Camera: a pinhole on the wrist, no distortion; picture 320 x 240 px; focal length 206.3 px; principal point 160.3 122.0 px. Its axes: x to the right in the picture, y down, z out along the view. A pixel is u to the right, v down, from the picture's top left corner.
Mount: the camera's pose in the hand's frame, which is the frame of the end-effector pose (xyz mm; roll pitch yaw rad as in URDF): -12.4 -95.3 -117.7 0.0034 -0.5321 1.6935
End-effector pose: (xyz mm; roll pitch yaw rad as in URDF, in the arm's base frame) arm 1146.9 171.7 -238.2 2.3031 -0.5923 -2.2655
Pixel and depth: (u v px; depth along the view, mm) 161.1 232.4 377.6
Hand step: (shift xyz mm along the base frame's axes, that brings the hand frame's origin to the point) 7.3 -71.3 -411.8
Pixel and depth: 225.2 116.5 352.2
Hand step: -156.7 -91.4 -238.5
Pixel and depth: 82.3 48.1 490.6
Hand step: -165.3 -454.1 -293.0
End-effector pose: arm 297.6 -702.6 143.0 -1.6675 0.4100 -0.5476
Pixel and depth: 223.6 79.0 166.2
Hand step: 97.4 15.2 104.1
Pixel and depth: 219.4 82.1 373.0
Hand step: 252.8 167.0 115.0
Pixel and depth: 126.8 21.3 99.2
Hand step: 74.2 -75.2 125.8
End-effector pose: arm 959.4 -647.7 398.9 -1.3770 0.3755 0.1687
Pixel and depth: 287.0 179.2 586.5
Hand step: -173.6 518.7 259.4
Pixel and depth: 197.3 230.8 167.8
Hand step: -24.9 5.8 192.1
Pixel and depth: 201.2 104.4 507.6
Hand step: 113.9 337.7 283.6
